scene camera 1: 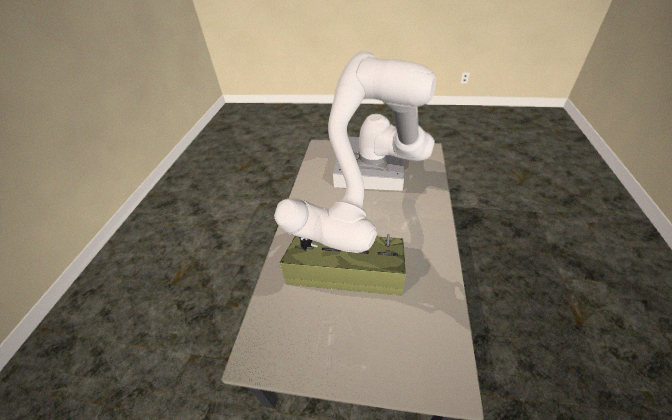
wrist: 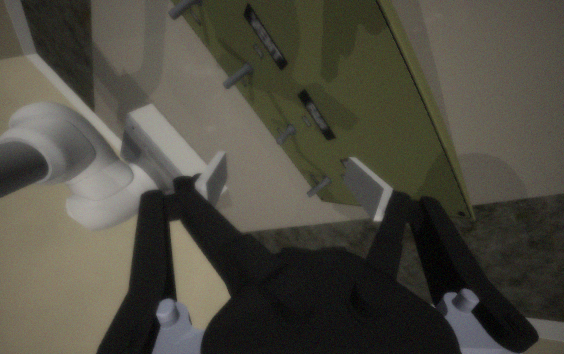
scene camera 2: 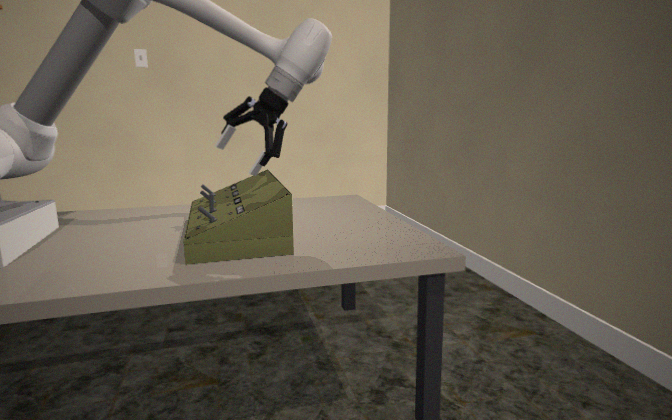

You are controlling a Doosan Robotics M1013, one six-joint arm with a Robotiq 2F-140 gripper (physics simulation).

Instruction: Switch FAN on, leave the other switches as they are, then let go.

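Note:
The olive switch box [scene camera 1: 345,280] [scene camera 2: 245,240] [wrist: 395,120] stands on the table and carries a row of levers. The FAN lever [scene camera 2: 212,202] [wrist: 286,134] stands steeper from the panel than its neighbours, leaning nearer its label. The FAN label [scene camera 2: 237,200] [wrist: 316,114] is blurred. The BRAKE lever [scene camera 2: 207,215] [wrist: 319,186] and the VENT lever [wrist: 239,75] lean away from the label side. A further lever [wrist: 185,7] leans the same way. My gripper [scene camera 2: 237,160] [wrist: 288,167] is open and empty, above the box and apart from the levers. Its right finger hides the BRAKE label in the wrist view.
The box stands on the beige table [scene camera 1: 350,345] [scene camera 2: 360,240]. The robot's white base block [scene camera 1: 367,180] [scene camera 2: 30,230] stands at the table's far end in scene camera 1. The arm's wrist [scene camera 1: 325,227] covers part of the panel there.

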